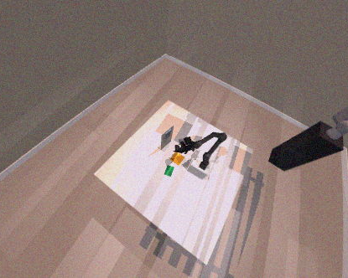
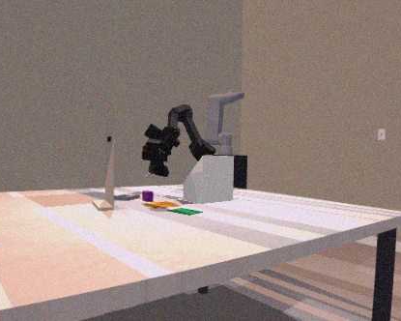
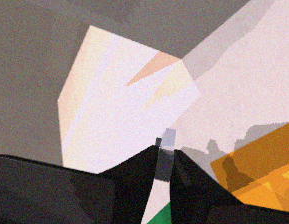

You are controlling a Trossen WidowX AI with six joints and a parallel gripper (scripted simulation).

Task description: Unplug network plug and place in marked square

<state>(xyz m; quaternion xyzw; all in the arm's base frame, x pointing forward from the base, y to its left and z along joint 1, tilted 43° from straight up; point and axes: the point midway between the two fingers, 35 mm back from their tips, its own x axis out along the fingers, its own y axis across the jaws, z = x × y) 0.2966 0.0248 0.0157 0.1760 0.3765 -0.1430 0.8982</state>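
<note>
Right now my gripper tip is 50 mm past the orange square and 130 mm above it. The rest, counted from my gripper tip: grey patch 10 mm ahead, 220 mm to the right, 120 mm below; then network plug right at my gripper tip; then green patch 70 mm behind, 160 mm to the left, 130 mm below.
</note>
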